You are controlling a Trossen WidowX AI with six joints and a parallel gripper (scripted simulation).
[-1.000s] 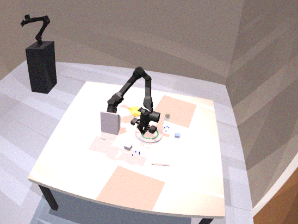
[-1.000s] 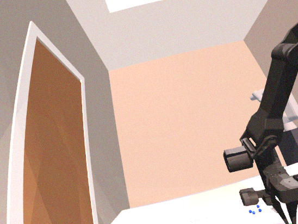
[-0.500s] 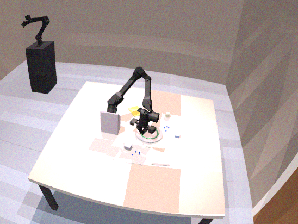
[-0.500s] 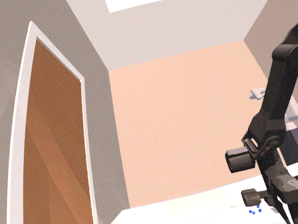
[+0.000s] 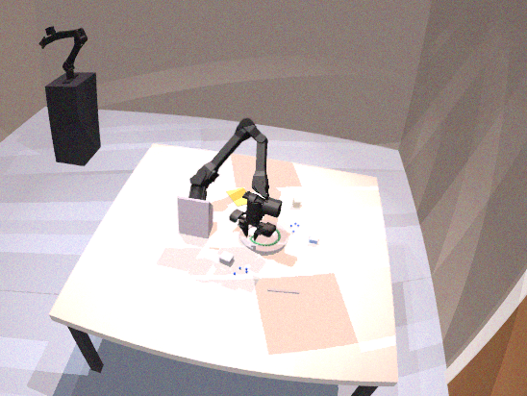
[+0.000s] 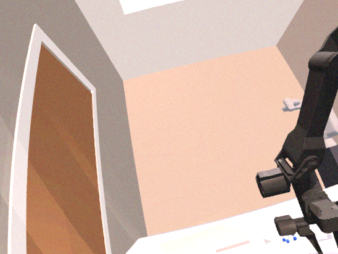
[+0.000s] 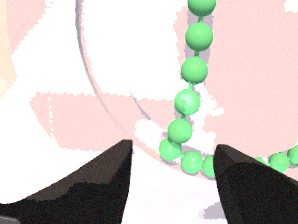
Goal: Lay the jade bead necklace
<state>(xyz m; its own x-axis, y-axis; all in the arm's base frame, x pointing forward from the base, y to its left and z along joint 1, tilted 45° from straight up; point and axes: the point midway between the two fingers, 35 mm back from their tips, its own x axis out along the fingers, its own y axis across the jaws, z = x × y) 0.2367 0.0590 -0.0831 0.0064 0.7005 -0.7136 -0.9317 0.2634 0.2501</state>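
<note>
Now: gripper tip 5 cm short of the round white bead board, 4 cm to the right of it and 1 cm above it. Also, from my gripper tip: yellow sheet 9 cm behind, 29 cm to the left, 1 cm below; then thin rod 16 cm ahead, 25 cm to the right, 1 cm below; then blue block 26 cm ahead, 6 cm to the left, 1 cm below.
</note>
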